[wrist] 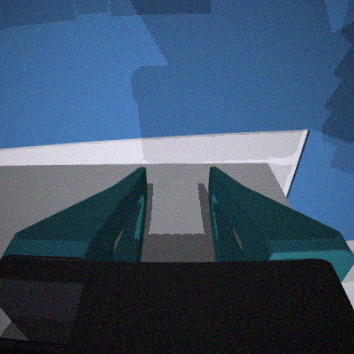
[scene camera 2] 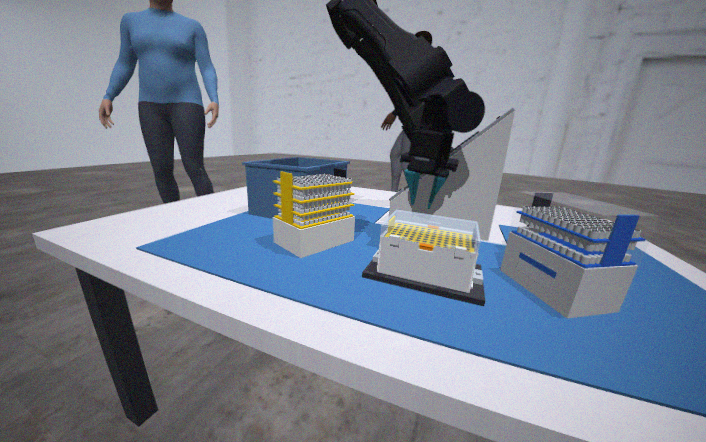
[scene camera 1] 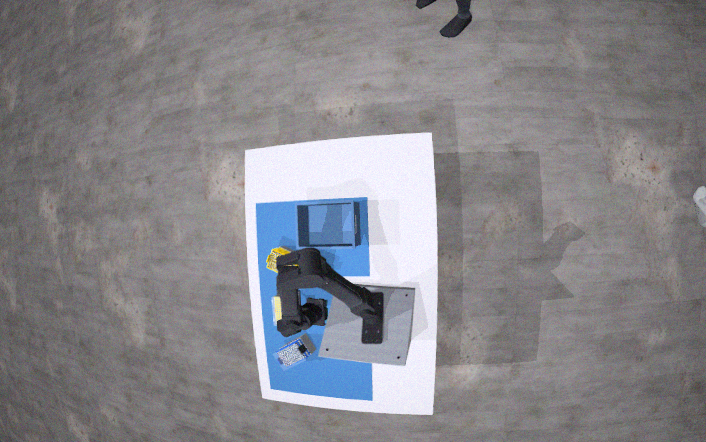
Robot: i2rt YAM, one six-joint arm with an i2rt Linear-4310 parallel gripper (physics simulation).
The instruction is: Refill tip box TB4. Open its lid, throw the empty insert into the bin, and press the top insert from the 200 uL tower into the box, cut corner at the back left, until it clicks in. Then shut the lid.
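Note:
The white tip box (scene camera 1: 277,309) (scene camera 2: 427,268) sits on a black holder (scene camera 2: 370,271). Its clear lid (scene camera 2: 452,220) is down over a yellow insert (scene camera 2: 416,234) whose holes look empty. The yellow tower (scene camera 1: 277,258) (scene camera 2: 318,200), with several stacked inserts full of tips, stands on a white block to the box's left in the second scene view. My gripper (scene camera 2: 422,206) (wrist: 177,177) is partly open and empty, its teal fingers pointing down. In the second scene view the fingertips show just above the lid's far edge; their distance from it is unclear. The wrist view does not show the box.
The blue bin (scene camera 1: 303,225) (scene camera 2: 260,188) stands behind the yellow tower. A blue tower (scene camera 1: 293,354) (scene camera 2: 567,229) stands on a white block on the box's other side. A grey plate (scene camera 1: 349,341) (scene camera 2: 492,179) is behind the box. A blue mat (scene camera 1: 323,377) (scene camera 2: 218,265) covers part of the white table.

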